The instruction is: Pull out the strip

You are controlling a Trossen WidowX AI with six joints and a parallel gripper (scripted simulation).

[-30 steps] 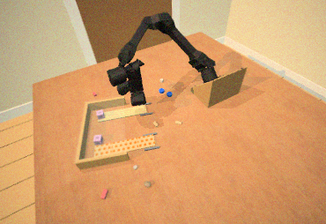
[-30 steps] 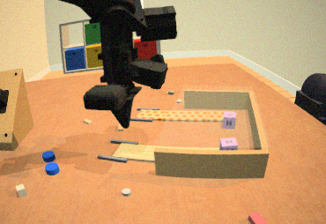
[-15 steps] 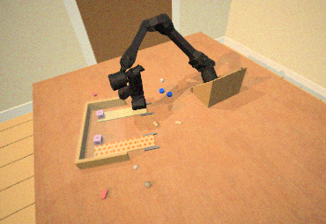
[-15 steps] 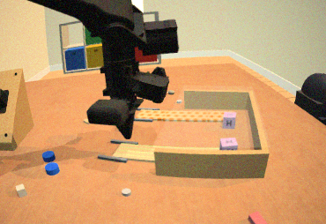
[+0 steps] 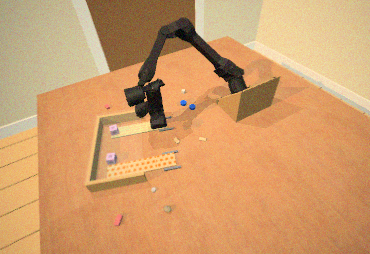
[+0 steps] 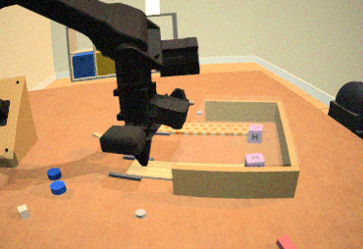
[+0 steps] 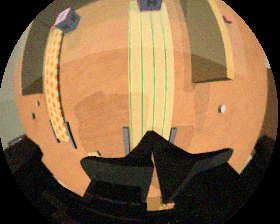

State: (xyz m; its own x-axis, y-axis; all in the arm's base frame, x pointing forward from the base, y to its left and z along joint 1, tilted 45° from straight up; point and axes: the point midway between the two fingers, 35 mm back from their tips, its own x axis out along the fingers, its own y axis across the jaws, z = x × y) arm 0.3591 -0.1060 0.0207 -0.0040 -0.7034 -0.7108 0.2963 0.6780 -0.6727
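Right now the pale strip is 9 cm ahead of my gripper tip, 3 cm to the right of it and 1 cm below it.
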